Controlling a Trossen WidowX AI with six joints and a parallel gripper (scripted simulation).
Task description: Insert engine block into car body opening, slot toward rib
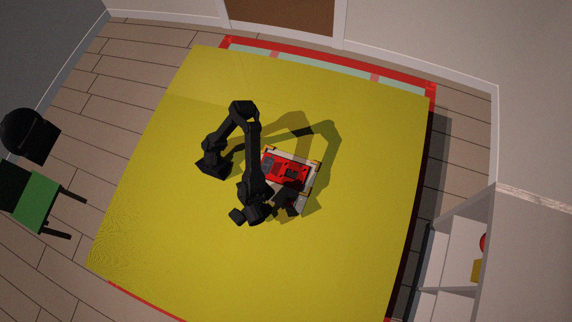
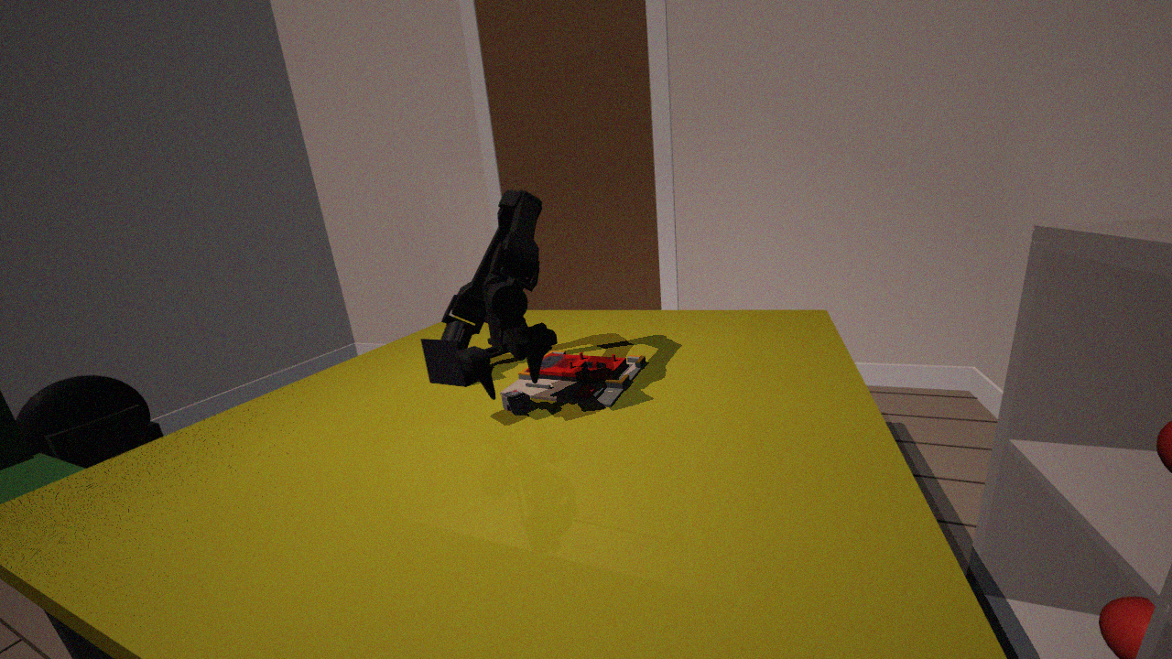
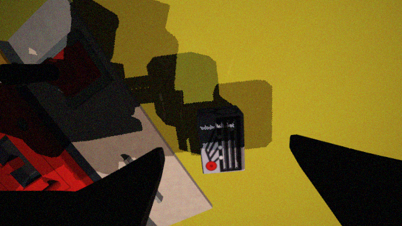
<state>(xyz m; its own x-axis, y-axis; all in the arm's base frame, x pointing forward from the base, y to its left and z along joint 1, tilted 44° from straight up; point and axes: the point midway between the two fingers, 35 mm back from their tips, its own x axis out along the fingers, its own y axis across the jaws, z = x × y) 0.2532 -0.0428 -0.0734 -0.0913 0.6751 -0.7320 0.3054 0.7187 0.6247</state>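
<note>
My gripper tip is now 1 cm past the engine block and 3 cm above it. The rest, counted from my gripper tip: beige base plate: 3 cm ahead, 19 cm to the left, 3 cm below.
</note>
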